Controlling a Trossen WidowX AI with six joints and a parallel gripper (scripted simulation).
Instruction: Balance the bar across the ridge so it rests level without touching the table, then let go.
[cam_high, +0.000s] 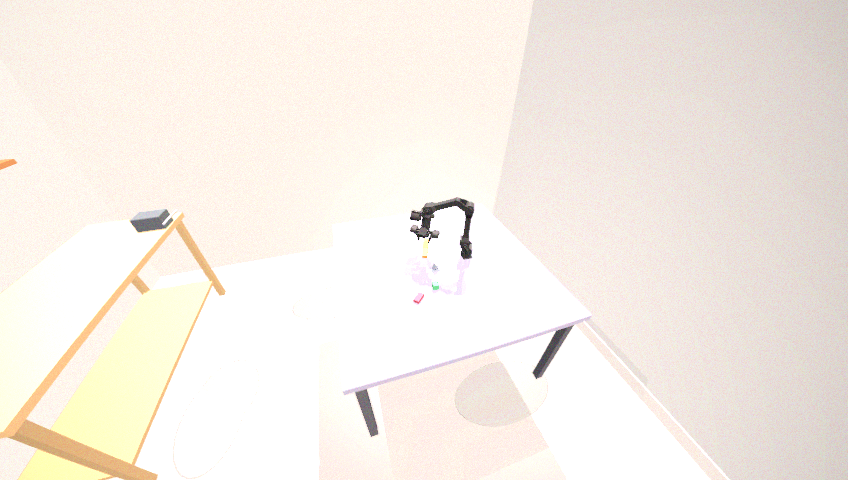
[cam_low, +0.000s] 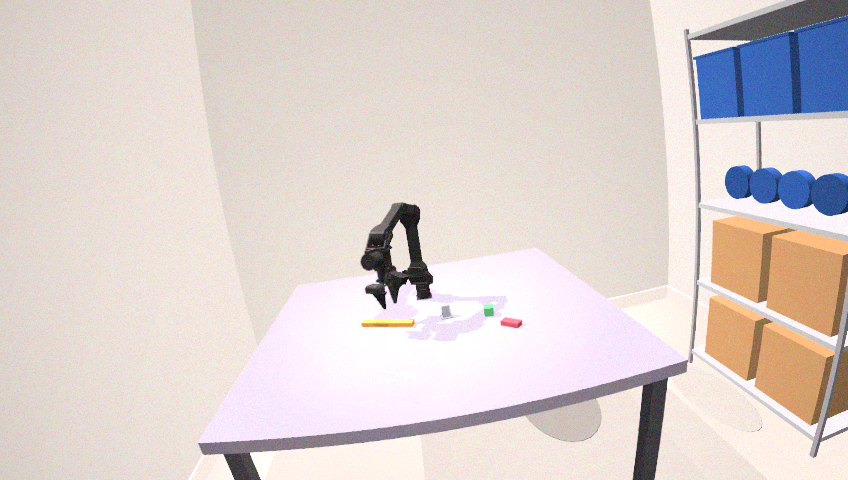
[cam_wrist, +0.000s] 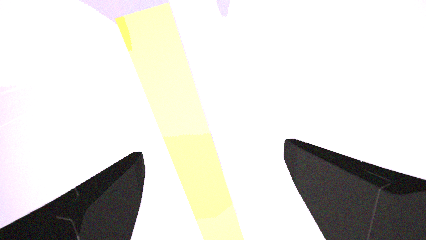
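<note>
My gripper tip is now 2 cm past the bar, 2 cm to the left of it and 7 cm above it. From my gripper tip the other things lie so: red block 15 cm ahead, 40 cm to the left, 7 cm below; green cube 3 cm ahead, 35 cm to the left, 6 cm below.
</note>
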